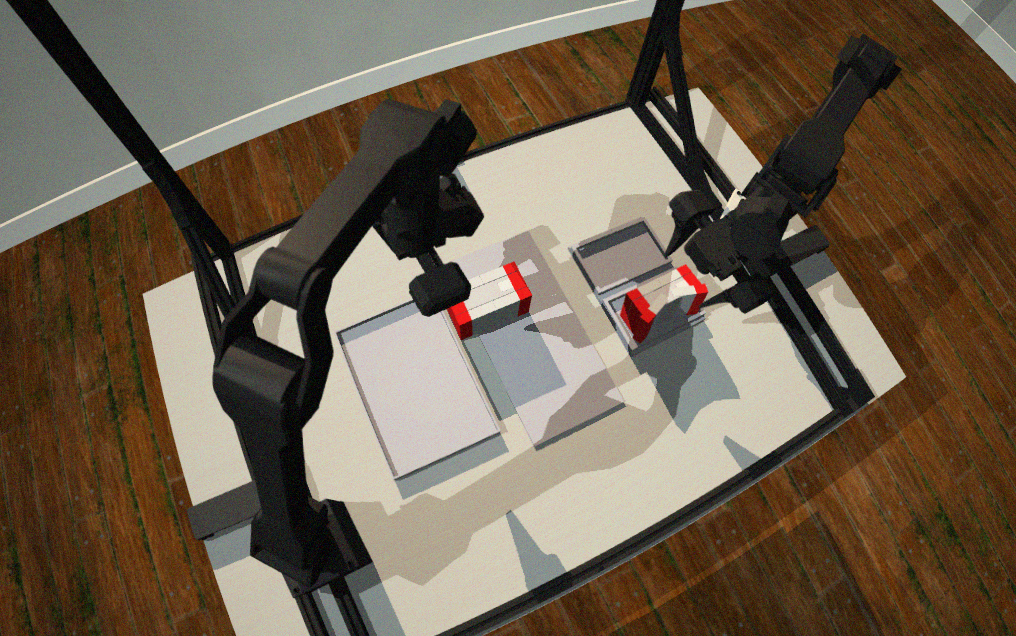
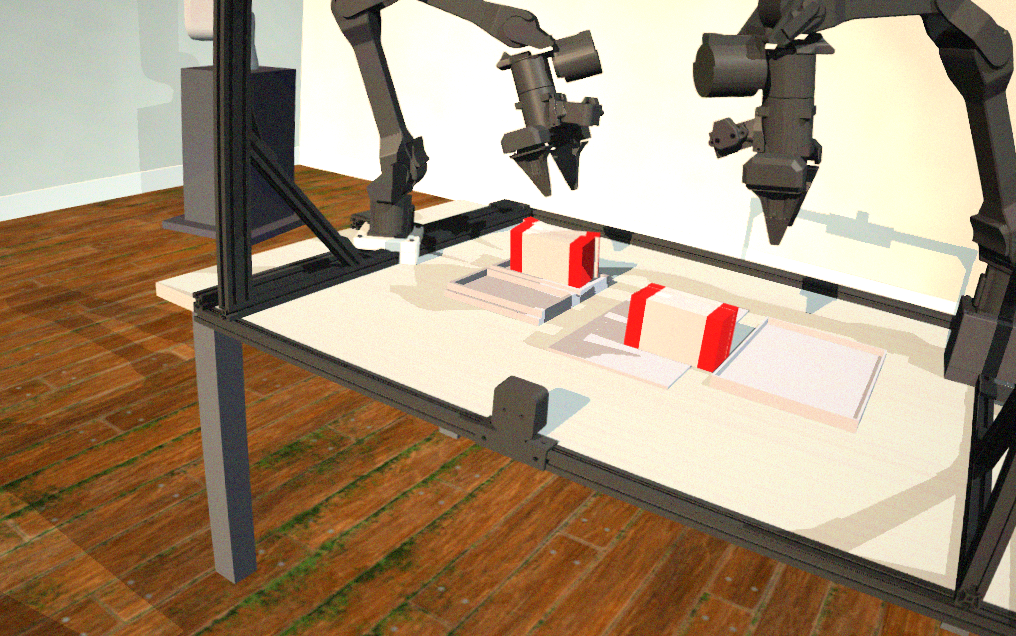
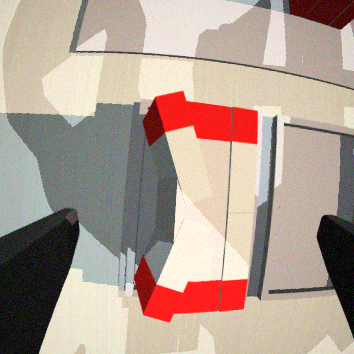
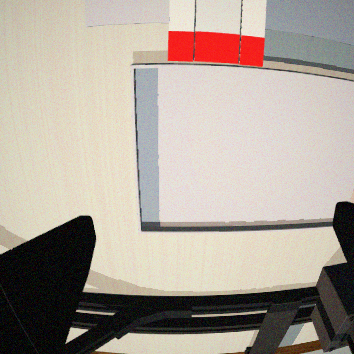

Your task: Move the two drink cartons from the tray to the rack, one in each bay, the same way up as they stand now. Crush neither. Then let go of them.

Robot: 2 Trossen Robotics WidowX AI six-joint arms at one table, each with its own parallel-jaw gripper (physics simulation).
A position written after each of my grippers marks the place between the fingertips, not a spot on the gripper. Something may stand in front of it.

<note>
My left gripper [image 2: 561, 193] is open and holds nothing. My right gripper [image 2: 781, 235] is open and holds nothing. I also see a flat mat [image 1: 556, 380].
My left gripper shows as well in image 1 [image 1: 683, 281] and in image 3 [image 3: 203, 225]. My right gripper is seen too in image 1 [image 1: 413, 278] and in image 4 [image 4: 218, 222]. The flat mat shows as well in image 2 [image 2: 600, 343], in image 3 [image 3: 291, 44] and in image 4 [image 4: 324, 26].
</note>
